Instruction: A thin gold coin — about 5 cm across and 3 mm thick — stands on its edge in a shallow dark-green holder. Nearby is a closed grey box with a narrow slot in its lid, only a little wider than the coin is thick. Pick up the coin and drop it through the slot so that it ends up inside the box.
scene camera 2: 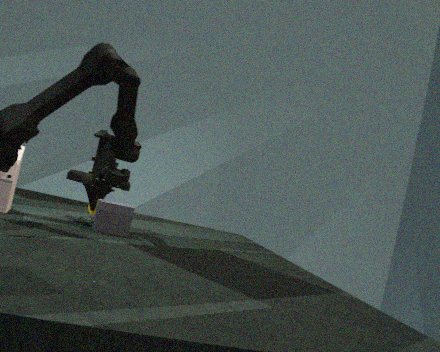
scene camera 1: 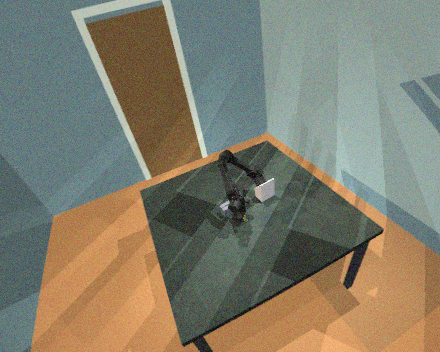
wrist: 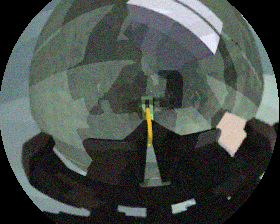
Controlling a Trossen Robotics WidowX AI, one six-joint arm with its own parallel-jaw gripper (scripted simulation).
Observation:
The gripper (scene camera 2: 93, 210) carries a coin.
The gripper shows as well in the wrist view (wrist: 147, 122).

